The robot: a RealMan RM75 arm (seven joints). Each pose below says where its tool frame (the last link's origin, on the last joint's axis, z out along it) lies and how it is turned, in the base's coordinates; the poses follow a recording.
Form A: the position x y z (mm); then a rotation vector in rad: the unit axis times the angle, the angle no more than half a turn.
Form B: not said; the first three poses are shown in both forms.
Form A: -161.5 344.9 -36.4 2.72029 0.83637 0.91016
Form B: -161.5 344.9 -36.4; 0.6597 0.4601 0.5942; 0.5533 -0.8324 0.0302; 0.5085 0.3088 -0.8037
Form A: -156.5 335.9 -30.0 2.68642 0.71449 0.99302
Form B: -156.5 335.9 -30.0; 0.6596 0.3732 0.6525; 0.5001 -0.8659 -0.0103; 0.5612 0.3330 -0.7577
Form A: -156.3 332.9 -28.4 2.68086 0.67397 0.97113
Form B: -156.3 332.9 -28.4; 0.6781 0.3466 0.6481; 0.4859 -0.8730 -0.0415; 0.5515 0.3430 -0.7604
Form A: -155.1 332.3 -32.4 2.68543 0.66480 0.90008
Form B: -155.1 332.3 -32.4; 0.7081 0.3450 0.6161; 0.4874 -0.8701 -0.0731; 0.5109 0.3521 -0.7843
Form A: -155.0 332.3 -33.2 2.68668 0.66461 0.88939
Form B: -155.0 332.3 -33.2; 0.7123 0.3457 0.6109; 0.4879 -0.8695 -0.0768; 0.5046 0.3527 -0.7880
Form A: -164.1 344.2 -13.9 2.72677 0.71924 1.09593
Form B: -164.1 344.2 -13.9; 0.6258 0.3851 0.6783; 0.4690 -0.8806 0.0672; 0.6232 0.2760 -0.7317
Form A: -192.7 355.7 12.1 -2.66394 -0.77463 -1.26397
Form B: -192.7 355.7 12.1; 0.5281 0.4816 0.6994; 0.4046 -0.8668 0.2913; 0.7466 0.1291 -0.6526
